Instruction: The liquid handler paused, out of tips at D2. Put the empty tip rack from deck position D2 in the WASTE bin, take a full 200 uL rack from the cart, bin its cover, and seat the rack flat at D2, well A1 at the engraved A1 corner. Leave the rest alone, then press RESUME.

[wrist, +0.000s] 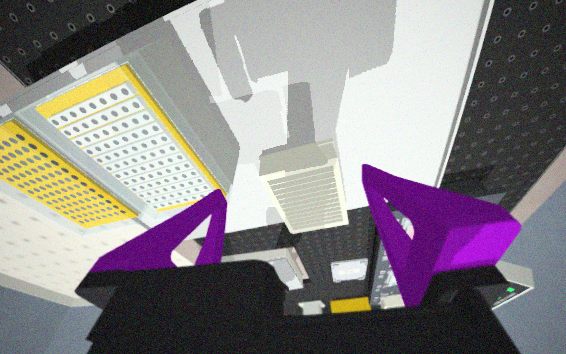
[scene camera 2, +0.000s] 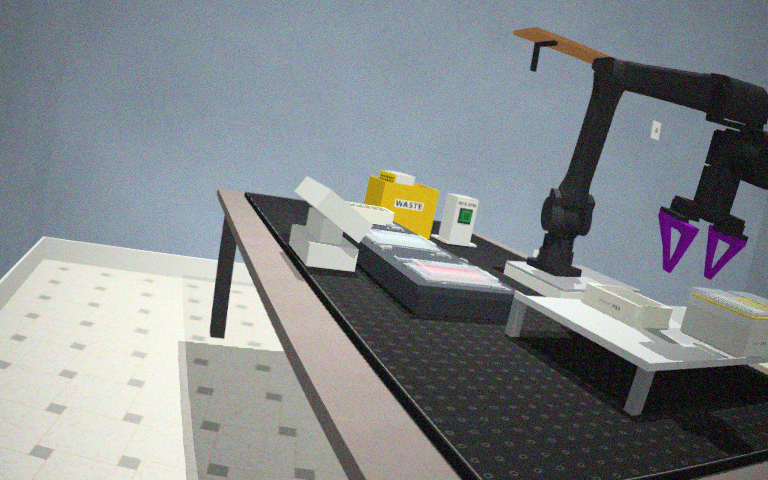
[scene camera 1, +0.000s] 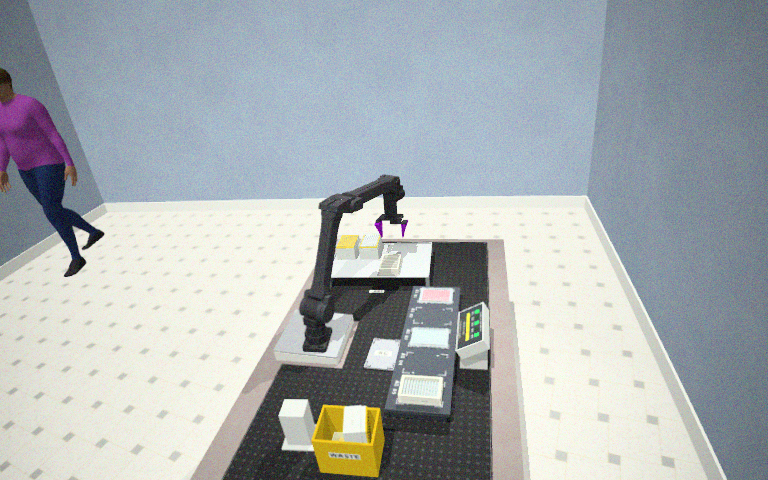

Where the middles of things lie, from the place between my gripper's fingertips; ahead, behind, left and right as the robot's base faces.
Now: hand 60 mm past the white cart shelf [scene camera 2: 652, 344], 40 mm to the left of it and 100 mm above it. Round my hand: white button box [scene camera 2: 452, 231] (190 mm behind, 940 mm to the right, 90 mm below); then white rack [scene camera 1: 422, 390] (160 mm ahead, 800 mm to the right, 90 mm below); then yellow WASTE bin [scene camera 1: 328, 452] (20 mm behind, 990 mm to the right, 90 mm below).
